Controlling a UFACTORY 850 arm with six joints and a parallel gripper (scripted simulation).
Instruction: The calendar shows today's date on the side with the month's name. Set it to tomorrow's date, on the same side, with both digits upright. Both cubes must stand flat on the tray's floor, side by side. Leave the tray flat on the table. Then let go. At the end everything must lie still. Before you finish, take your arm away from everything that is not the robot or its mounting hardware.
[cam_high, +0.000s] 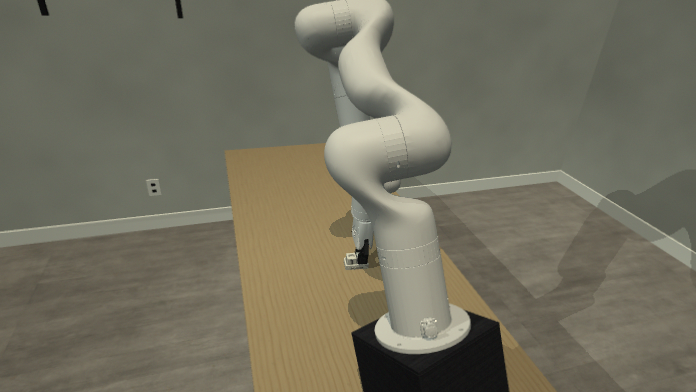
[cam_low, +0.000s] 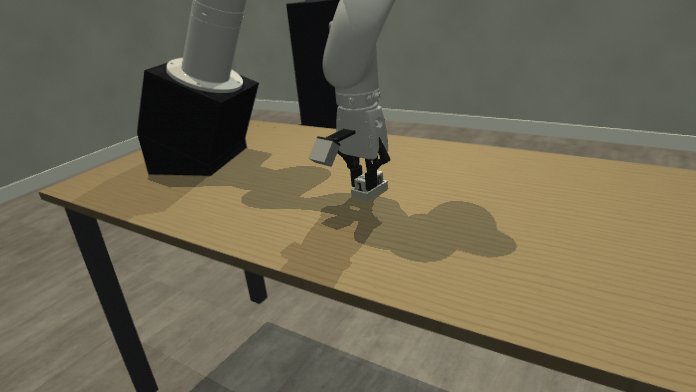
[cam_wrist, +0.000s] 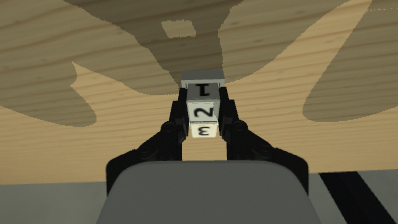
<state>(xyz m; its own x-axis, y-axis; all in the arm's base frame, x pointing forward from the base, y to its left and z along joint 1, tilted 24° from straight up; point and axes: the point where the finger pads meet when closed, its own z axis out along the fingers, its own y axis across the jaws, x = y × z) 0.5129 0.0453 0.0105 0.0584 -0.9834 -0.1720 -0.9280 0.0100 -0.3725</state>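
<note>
The small calendar tray lies 20 mm to the left of my hand and 30 mm below it.
</note>
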